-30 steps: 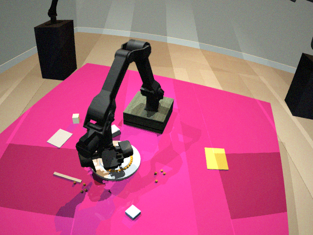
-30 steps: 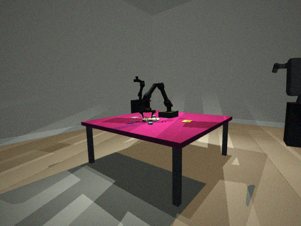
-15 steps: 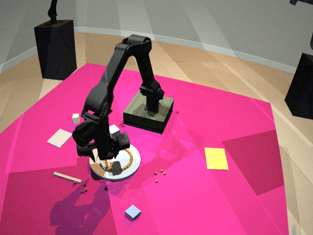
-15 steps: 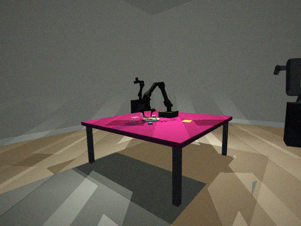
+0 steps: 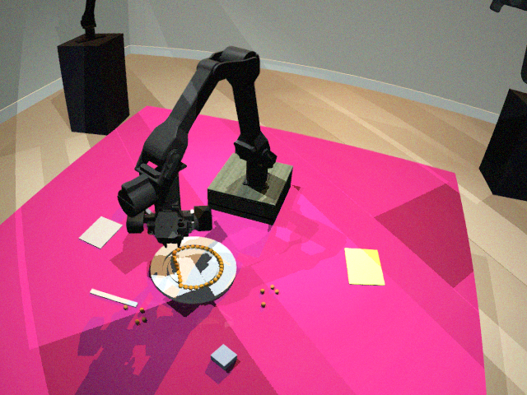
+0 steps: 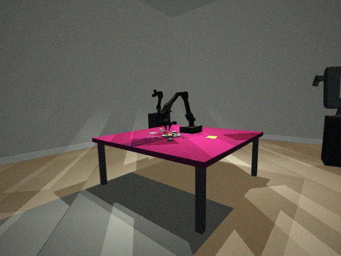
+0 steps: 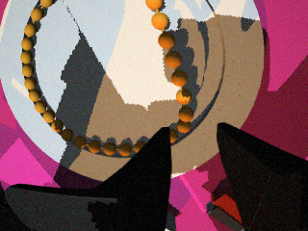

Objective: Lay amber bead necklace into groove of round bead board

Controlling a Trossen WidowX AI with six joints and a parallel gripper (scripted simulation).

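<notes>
The round bead board lies 2 cm ahead of my gripper tip, 5 cm to the left of it and 3 cm below it. From my gripper tip the other things lie so: white block (13 cm behind, 3 cm below); red-handled tool (11 cm behind, 10 cm to the right, 4 cm below); white strip (15 cm ahead, 10 cm to the right, 4 cm below).
</notes>
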